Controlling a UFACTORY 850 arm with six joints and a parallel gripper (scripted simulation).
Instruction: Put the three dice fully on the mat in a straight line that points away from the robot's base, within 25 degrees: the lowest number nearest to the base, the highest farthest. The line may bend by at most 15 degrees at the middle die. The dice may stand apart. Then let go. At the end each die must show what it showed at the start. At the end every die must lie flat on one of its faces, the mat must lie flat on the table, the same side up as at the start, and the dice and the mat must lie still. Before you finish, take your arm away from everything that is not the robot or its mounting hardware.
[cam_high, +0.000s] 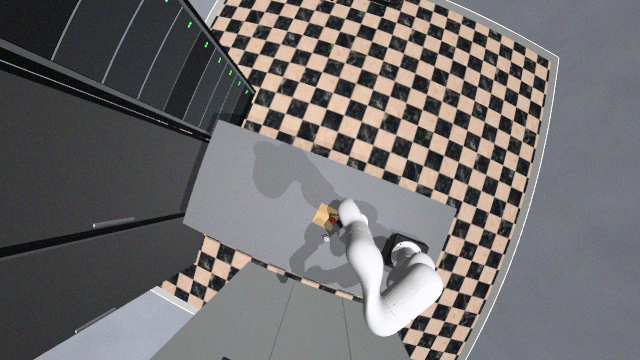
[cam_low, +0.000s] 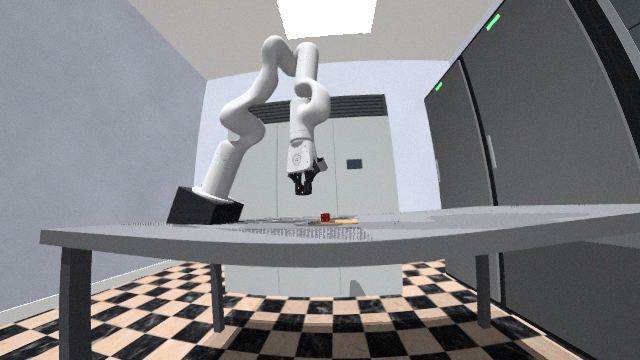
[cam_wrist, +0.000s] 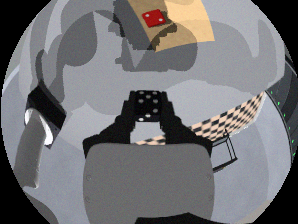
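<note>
My gripper is now 110 mm short of the tan mat, 90 mm to the right of it and 120 mm above it. The rest, counted from my hand: red die 70 mm ahead, 90 mm to the left, 100 mm below; then black die 10 mm below; then white die 70 mm ahead, 220 mm to the left, 110 mm below.
</note>
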